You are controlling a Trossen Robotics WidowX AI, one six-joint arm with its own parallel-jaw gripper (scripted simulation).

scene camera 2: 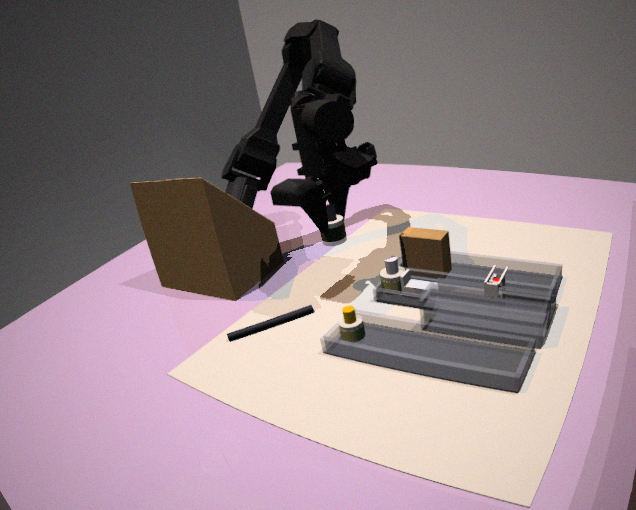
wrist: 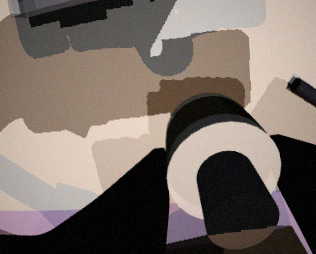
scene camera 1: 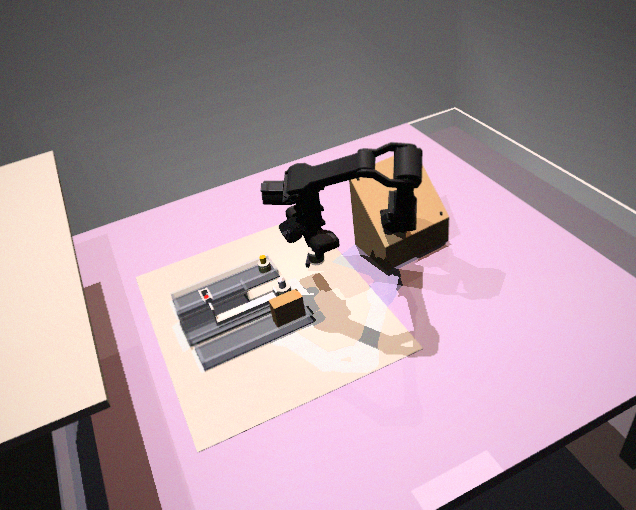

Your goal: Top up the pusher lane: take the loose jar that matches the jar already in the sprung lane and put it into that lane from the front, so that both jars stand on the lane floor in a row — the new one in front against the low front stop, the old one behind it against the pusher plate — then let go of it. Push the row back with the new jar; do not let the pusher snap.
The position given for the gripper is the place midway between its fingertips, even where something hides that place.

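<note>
There's a brown block here, (scene camera 2: pixel 425 249) and (scene camera 1: pixel 289 306), though in the wrist view it's out of frame. You'd find a sprung lane (scene camera 2: pixel 528 313), (scene camera 1: pixel 197 320) as well. And the gripper can be seen too, at (scene camera 2: pixel 333 227), (scene camera 1: pixel 315 253) and (wrist: pixel 217 153).
</note>
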